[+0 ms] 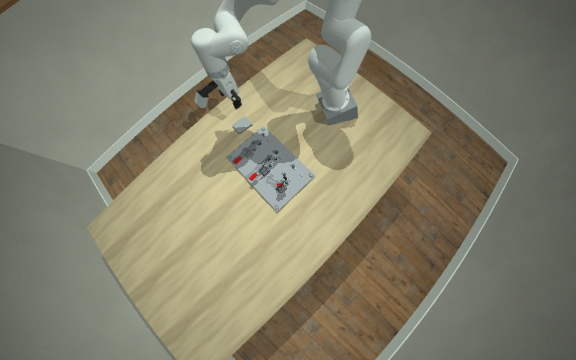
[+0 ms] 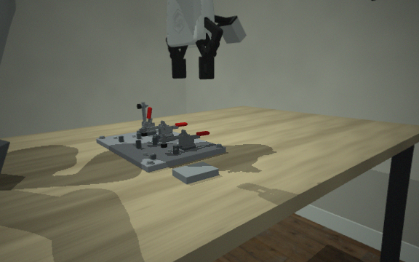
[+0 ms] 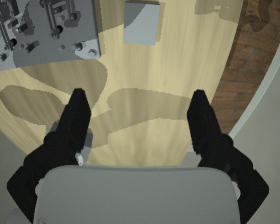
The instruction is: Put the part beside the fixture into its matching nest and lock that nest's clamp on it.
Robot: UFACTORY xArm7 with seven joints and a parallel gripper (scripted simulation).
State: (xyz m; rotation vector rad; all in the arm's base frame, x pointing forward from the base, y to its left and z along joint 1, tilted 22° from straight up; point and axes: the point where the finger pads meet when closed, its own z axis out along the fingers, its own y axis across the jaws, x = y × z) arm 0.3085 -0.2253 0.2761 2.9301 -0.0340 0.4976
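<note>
The part is 210 mm below my hand. The rest, counted from my hand: grey fixture plate: 60 mm ahead, 250 mm to the left, 210 mm below.
</note>
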